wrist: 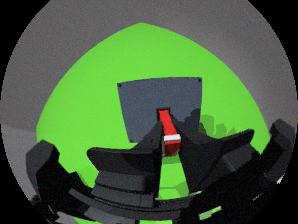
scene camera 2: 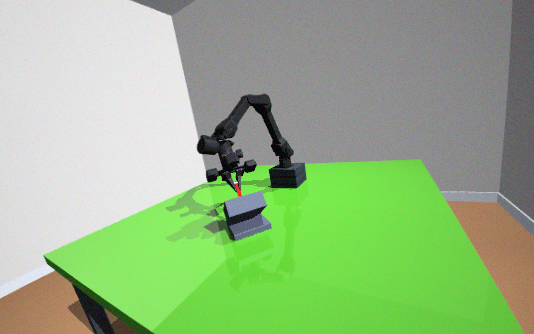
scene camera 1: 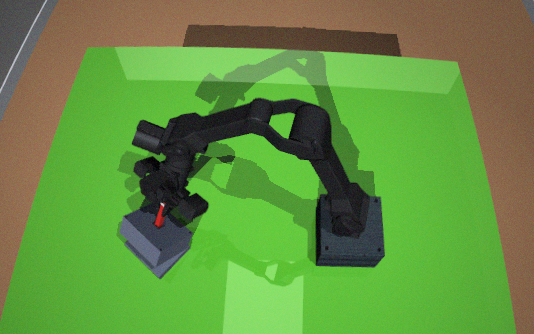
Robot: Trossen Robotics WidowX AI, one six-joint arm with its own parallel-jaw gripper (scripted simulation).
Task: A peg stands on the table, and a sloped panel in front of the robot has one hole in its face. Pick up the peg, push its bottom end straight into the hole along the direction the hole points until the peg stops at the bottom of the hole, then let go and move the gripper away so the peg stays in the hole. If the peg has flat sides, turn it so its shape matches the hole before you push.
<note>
My gripper [scene camera 1: 161,214] carries a red peg. I also see a grey sloped panel [scene camera 2: 235,209].
My gripper is seen too in the wrist view [wrist: 166,124] and in scene camera 2 [scene camera 2: 238,191].
</note>
